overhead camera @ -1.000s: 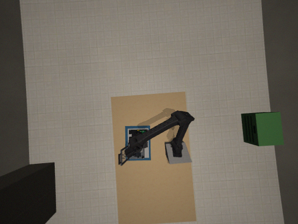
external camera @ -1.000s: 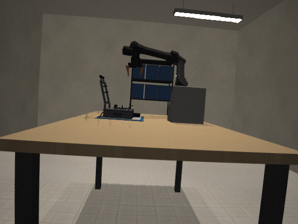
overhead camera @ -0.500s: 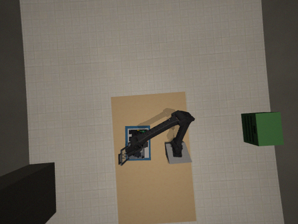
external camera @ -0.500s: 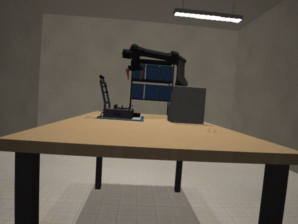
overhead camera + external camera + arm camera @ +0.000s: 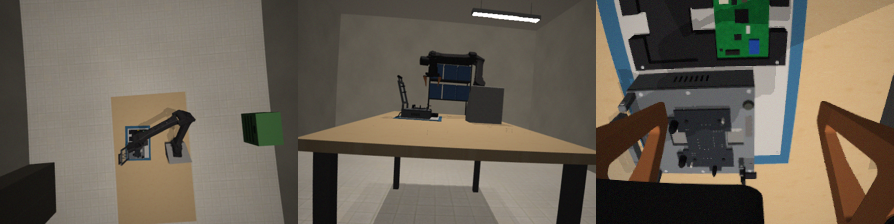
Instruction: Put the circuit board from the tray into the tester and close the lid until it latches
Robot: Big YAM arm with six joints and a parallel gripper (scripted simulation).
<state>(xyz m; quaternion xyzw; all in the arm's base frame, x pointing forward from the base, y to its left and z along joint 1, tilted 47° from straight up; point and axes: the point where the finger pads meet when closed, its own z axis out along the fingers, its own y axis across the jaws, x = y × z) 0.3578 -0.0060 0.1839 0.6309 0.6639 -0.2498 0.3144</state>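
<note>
My gripper is now 22 cm above the green circuit board. The rest, counted from my hand: black latch hook 1 cm behind, 23 cm to the left, 15 cm below; dark pin plate 6 cm ahead, 18 cm to the left, 16 cm below; tester lid 18 cm ahead, 17 cm to the left, 5 cm below.
</note>
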